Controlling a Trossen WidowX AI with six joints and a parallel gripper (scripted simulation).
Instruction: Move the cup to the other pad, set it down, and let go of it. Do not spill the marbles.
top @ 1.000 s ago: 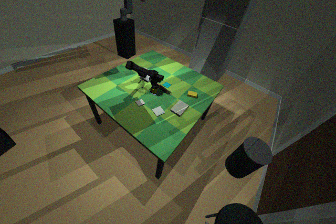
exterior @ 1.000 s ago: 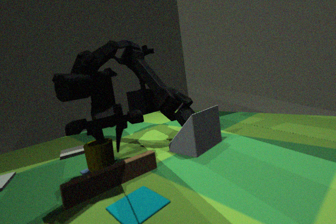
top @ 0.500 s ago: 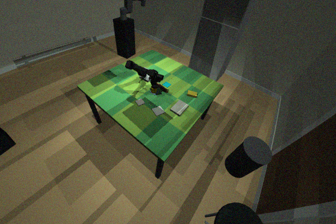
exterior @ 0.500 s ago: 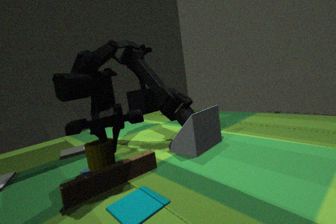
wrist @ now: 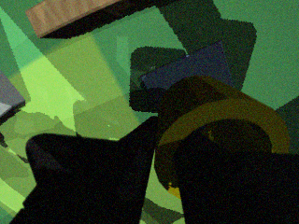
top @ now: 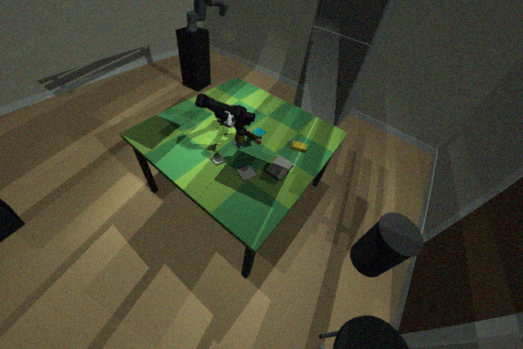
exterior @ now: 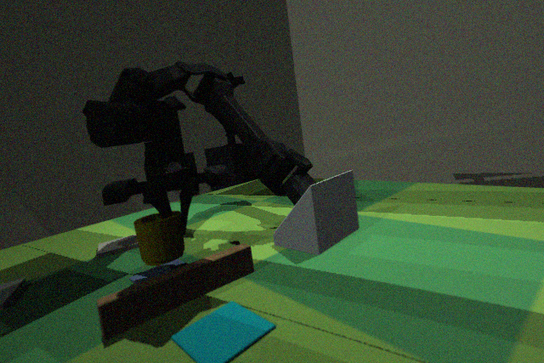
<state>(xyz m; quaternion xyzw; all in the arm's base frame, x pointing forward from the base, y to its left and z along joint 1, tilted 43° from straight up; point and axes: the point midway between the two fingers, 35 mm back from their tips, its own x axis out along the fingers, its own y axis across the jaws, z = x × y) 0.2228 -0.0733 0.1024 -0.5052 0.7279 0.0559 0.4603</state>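
My gripper tip is now 8 cm short of the cyan pad, 18 cm to the right of it and 7 cm above it. The rest, counted from my gripper tip: wooden bar: 5 cm ahead, 8 cm to the left, 5 cm below; then blue-grey pad: 3 cm ahead, 2 cm to the right, 7 cm below; then yellow cup: 2 cm ahead, 2 cm to the right.
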